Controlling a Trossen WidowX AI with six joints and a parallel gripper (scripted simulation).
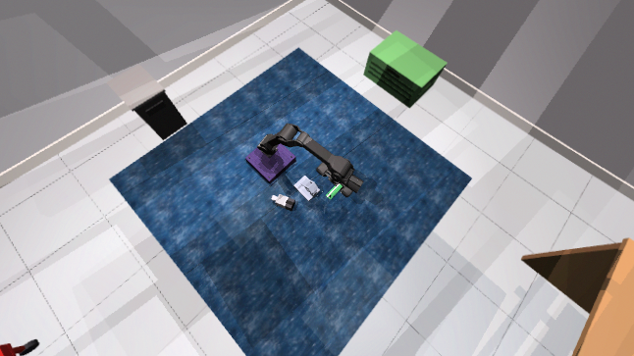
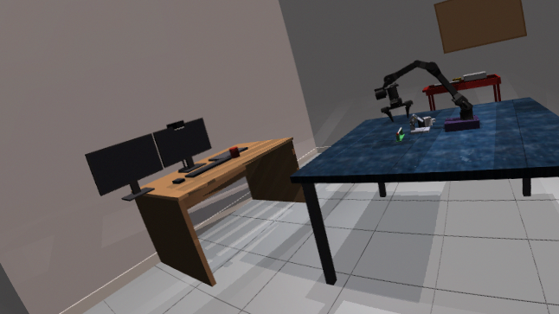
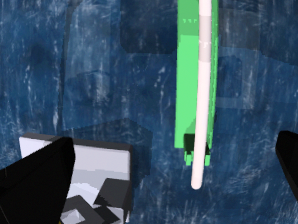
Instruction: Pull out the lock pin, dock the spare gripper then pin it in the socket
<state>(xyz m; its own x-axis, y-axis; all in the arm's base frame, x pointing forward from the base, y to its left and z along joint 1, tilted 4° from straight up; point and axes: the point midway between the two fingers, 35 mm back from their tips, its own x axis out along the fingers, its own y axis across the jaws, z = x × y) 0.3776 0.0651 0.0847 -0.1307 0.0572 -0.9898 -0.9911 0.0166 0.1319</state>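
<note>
My gripper tip is now 210 mm to the left of the spare gripper, 130 mm past it and 80 mm above it. From my gripper tip the other things lie so: mount: 80 mm to the right, 80 mm behind, 50 mm below; then green rest: 80 mm below, 20 mm to the left, 20 mm ahead.
</note>
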